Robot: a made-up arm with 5 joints. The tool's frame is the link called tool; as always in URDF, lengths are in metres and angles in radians. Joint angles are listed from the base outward. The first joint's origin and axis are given. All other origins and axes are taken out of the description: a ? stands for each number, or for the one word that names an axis. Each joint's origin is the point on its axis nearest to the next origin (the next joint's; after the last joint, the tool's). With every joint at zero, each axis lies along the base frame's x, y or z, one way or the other. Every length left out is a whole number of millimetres.
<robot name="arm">
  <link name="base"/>
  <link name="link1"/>
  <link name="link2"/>
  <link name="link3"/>
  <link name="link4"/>
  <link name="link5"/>
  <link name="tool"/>
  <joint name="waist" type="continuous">
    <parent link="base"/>
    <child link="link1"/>
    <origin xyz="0.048 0 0.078"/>
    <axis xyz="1 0 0"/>
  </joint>
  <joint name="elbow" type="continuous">
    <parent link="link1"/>
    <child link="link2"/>
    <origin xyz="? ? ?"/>
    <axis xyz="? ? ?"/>
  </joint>
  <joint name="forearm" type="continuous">
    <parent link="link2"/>
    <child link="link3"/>
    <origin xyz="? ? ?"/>
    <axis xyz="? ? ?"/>
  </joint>
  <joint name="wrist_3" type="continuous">
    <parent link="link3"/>
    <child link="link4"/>
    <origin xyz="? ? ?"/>
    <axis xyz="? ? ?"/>
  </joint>
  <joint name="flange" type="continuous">
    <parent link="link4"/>
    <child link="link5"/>
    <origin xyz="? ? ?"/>
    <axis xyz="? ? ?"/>
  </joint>
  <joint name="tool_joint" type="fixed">
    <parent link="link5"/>
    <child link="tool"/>
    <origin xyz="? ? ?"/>
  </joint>
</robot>
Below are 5 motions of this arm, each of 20 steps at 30 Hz.
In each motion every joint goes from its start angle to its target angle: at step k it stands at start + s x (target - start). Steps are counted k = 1, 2, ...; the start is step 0. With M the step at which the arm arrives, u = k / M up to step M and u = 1 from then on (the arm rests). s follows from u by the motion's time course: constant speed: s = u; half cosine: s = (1 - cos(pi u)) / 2; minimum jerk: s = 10 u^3 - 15 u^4 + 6 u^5.
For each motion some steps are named. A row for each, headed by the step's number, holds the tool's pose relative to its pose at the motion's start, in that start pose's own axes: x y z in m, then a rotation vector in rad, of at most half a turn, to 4 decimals.
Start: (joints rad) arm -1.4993 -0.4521 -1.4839 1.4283 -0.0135
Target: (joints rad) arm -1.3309 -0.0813 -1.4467 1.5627 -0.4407
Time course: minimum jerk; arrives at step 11
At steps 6, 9, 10, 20:
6: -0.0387 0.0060 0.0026 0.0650 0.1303 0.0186
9: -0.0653 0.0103 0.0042 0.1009 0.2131 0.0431
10: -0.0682 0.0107 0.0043 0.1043 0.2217 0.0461
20: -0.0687 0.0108 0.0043 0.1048 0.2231 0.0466

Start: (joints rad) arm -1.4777 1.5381 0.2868 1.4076 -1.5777
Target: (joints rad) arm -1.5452 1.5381 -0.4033 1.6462 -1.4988
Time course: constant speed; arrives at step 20
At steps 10, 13, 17, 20:
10: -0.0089 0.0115 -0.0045 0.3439 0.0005 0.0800
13: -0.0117 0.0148 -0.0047 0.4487 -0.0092 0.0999
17: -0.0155 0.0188 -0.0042 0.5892 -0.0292 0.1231
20: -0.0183 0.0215 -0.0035 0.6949 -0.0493 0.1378

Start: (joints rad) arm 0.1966 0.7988 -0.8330 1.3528 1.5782
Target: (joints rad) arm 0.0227 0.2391 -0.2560 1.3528 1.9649
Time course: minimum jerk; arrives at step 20
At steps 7, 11, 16, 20:
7: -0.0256 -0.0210 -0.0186 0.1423 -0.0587 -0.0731
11: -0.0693 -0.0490 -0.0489 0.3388 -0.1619 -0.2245
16: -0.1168 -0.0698 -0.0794 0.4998 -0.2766 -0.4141
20: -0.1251 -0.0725 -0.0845 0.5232 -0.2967 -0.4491

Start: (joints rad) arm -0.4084 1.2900 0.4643 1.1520 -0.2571
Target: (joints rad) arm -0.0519 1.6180 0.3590 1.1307 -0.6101
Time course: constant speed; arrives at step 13
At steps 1, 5, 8, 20:
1: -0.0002 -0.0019 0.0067 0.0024 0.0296 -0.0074
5: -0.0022 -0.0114 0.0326 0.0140 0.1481 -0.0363
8: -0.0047 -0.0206 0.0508 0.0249 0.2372 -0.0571
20: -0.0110 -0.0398 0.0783 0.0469 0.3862 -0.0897

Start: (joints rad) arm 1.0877 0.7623 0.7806 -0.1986 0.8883
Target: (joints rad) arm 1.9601 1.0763 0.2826 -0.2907 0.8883
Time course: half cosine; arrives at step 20
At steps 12, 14, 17, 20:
12: 0.0287 -0.0520 0.0421 0.0474 0.3616 -0.2704
14: 0.0303 -0.0650 0.0520 0.0748 0.4345 -0.3266
17: 0.0300 -0.0794 0.0632 0.1115 0.5111 -0.3869
20: 0.0294 -0.0847 0.0674 0.1264 0.5379 -0.4083

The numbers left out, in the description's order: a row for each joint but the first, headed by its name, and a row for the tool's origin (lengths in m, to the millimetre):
elbow: xyz 0 0.296 0.011, axis -1 0 0
forearm: xyz 0 -0.221 -0.106, axis 0 -1 0
wrist_3: xyz -0.035 0 -0.115, axis 1 0 0
flange: xyz 0 0.102 -0.068, axis 0 -1 0
tool: xyz 0.017 0 0.046

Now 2 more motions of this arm.
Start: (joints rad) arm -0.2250 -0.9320 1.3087 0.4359 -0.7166
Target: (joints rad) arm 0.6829 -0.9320 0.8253 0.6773 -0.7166
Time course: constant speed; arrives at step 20
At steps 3, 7, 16, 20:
3: 0.0132 0.0472 -0.0071 0.1552 0.0080 -0.0622
7: 0.0364 0.1102 -0.0065 0.3700 0.0113 -0.1328
16: 0.1077 0.2396 0.0376 0.8789 -0.0149 -0.2397
20: 0.1446 0.2860 0.0752 1.1127 -0.0428 -0.2632

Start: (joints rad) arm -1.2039 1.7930 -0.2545 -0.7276 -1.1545
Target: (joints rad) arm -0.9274 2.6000 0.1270 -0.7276 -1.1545
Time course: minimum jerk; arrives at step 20
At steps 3, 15, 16, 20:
3: 0.0034 -0.0065 0.0005 0.0030 -0.0053 -0.0163
15: 0.0675 -0.2235 0.0277 0.0387 -0.2240 -0.5378
16: 0.0683 -0.2343 0.0298 0.0371 -0.2378 -0.5642
20: 0.0688 -0.2479 0.0325 0.0344 -0.2555 -0.5975

